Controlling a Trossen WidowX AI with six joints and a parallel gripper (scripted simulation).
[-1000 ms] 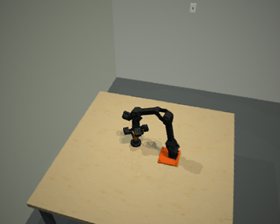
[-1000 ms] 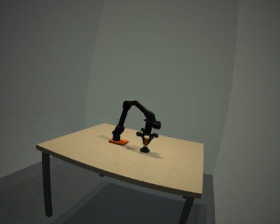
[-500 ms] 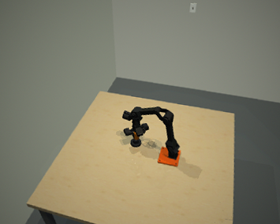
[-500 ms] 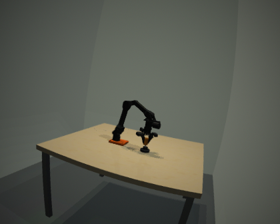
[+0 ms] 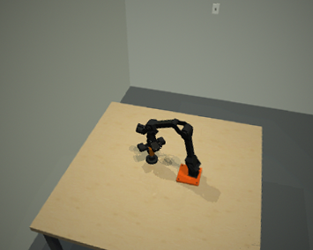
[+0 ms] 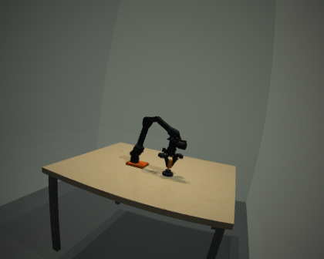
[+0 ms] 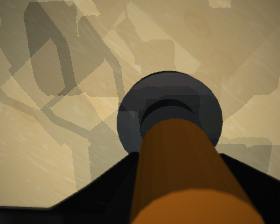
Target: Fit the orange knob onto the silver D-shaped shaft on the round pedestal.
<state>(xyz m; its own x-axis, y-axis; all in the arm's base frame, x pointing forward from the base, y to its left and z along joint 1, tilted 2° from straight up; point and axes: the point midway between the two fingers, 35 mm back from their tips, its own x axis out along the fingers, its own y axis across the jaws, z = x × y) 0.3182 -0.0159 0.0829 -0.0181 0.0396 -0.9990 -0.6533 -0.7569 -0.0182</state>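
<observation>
Now: gripper tip 3 cm below the orange knob. Also, from my gripper tip: round dark pedestal (4 cm below).
</observation>
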